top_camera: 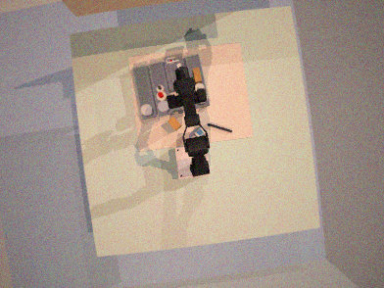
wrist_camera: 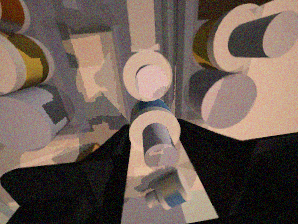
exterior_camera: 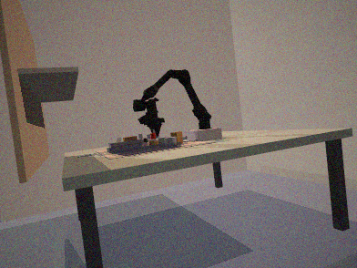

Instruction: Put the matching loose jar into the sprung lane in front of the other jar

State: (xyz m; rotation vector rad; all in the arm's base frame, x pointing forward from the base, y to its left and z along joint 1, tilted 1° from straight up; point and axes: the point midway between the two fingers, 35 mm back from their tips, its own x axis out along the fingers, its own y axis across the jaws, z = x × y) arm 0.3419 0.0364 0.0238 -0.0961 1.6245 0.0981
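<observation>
My gripper tip is 100 mm past the orange-brown block, 80 mm to the right of it and 20 mm above it. The rest, counted from my gripper tip: dark stick: 170 mm to the right, 140 mm behind, 50 mm below.
</observation>
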